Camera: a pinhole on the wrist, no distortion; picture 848 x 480 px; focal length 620.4 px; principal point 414.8 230.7 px. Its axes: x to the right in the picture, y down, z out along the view. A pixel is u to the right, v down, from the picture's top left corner.
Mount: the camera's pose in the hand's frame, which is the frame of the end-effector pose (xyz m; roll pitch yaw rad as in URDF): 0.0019 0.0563 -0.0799 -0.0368 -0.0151 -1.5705
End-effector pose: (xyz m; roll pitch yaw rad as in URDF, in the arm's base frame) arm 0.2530 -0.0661 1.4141 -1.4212 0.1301 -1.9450
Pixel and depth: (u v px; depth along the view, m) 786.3 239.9 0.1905
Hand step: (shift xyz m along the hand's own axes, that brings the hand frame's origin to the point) 0.0118 -0.0549 0.1121
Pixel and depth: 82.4 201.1 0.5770
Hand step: -0.0045 0.3741 0.4930
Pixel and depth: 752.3 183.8 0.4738
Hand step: -0.0164 -0.1943 0.3987
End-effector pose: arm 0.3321 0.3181 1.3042 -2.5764 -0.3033 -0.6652
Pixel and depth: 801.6 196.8 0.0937
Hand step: 0.0002 -0.0007 0.0148
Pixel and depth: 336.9 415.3 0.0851
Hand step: 0.0303 0.0683 0.0040
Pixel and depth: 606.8 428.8 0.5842
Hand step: 0.2099 -0.1157 0.4997
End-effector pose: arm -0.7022 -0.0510 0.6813 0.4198 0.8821 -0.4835
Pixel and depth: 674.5 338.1 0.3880
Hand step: 0.0833 -0.1003 0.3078
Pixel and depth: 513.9 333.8 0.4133
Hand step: 0.0858 -0.0035 0.3315
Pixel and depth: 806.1 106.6 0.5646
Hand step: -0.0901 -0.2912 0.4938
